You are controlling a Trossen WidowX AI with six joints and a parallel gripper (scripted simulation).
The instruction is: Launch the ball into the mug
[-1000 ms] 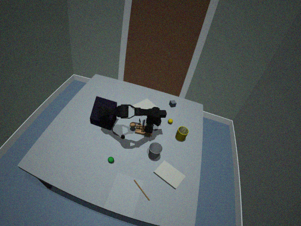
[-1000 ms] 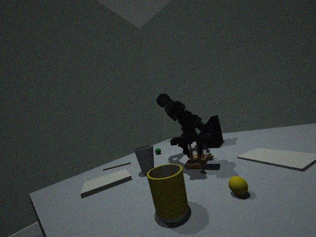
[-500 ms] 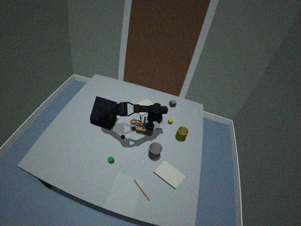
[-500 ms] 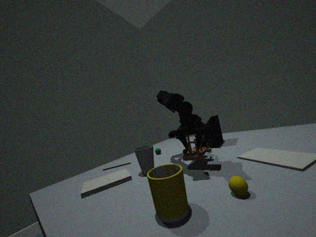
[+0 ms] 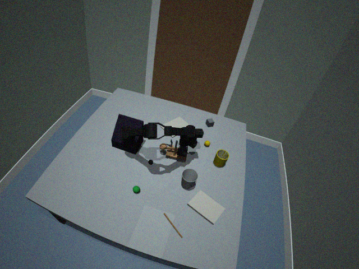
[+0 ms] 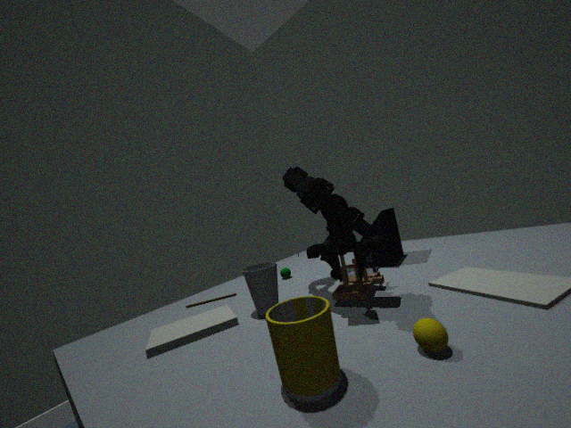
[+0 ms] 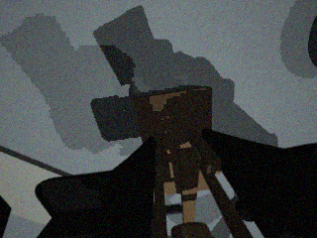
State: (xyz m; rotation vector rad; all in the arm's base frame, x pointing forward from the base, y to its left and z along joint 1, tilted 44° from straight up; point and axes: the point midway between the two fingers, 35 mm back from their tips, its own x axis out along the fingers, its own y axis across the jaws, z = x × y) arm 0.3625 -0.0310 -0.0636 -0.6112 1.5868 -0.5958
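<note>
The dark ball lies 18 cm behind my gripper tip, 12 cm to the right of it and 3 cm below it. The rest, counted from my gripper tip: grey cup (22 cm to the right, 8 cm ahead, 2 cm below); then yellow ball (18 cm ahead, 17 cm to the left, 3 cm below); then wooden catapult (7 cm behind, 2 cm above, 1 cm to the left).
</note>
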